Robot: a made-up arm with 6 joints. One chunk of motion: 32 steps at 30 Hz.
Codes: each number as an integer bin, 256 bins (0 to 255) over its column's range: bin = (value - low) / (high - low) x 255, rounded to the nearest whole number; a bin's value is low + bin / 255 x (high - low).
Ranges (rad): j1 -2.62..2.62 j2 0..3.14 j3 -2.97..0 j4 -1.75..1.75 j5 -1.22..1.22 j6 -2.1..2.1
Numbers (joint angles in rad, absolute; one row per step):
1: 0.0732 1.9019 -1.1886 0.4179 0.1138 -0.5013
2: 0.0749 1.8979 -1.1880 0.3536 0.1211 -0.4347
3: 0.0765 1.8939 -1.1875 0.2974 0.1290 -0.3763
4: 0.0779 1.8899 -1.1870 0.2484 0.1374 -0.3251
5: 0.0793 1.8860 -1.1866 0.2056 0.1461 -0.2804
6: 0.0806 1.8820 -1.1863 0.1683 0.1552 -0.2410
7: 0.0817 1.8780 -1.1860 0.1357 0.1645 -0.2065
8: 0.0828 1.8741 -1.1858 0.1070 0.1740 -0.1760
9: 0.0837 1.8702 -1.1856 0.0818 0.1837 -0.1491
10: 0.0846 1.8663 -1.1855 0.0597 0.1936 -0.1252
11: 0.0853 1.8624 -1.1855 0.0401 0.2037 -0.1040
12: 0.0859 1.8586 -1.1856 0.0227 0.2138 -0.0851
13: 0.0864 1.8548 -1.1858 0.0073 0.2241 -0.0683
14: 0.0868 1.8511 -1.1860 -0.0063 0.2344 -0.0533
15: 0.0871 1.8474 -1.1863 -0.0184 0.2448 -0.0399
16: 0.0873 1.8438 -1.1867 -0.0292 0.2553 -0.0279
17: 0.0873 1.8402 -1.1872 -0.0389 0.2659 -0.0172
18: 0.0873 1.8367 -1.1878 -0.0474 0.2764 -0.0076
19: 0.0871 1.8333 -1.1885 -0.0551 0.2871 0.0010
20: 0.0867 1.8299 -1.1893 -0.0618 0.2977 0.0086
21: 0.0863 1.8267 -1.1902 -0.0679 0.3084 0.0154
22: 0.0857 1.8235 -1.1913 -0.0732 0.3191 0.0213
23: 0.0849 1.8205 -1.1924 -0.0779 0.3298 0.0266
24: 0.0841 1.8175 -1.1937 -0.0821 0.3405 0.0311
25: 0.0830 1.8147 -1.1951 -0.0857 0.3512 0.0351
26: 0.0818 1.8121 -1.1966 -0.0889 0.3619 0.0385
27: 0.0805 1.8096 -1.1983 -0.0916 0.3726 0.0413
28: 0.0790 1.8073 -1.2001 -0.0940 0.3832 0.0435
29: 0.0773 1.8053 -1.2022 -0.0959 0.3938 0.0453
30: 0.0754 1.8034 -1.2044 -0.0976 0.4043 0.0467
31: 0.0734 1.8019 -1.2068 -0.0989 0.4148 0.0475
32: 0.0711 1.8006 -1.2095 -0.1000 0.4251 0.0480
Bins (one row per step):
1: 131 154 153 158 139 97
2: 131 154 153 153 140 101
3: 131 154 153 149 141 105
4: 131 153 153 146 142 108
5: 131 153 153 142 143 110
6: 131 153 153 140 144 113
7: 131 153 153 137 145 115
8: 132 152 153 135 146 117
9: 132 152 153 133 147 118
10: 132 152 153 132 148 120
11: 132 151 153 130 149 121
12: 132 151 153 129 150 122
13: 132 151 153 128 151 123
14: 132 150 153 127 152 124
15: 132 150 153 126 153 125
16: 132 150 153 125 154 126
17: 132 149 153 125 155 126
18: 132 149 153 124 156 127
19: 132 149 153 123 158 128
20: 132 149 153 123 159 128
21: 132 148 153 123 160 128
22: 132 148 153 122 161 129
23: 132 148 153 122 162 129
24: 132 148 153 122 163 129
25: 132 147 152 121 164 130
26: 131 147 152 121 165 130
27: 131 147 152 121 166 130
28: 131 147 152 121 168 130
29: 131 147 152 121 169 130
30: 131 146 152 120 170 130
31: 131 146 151 120 171 130
32: 131 146 151 120 172 130

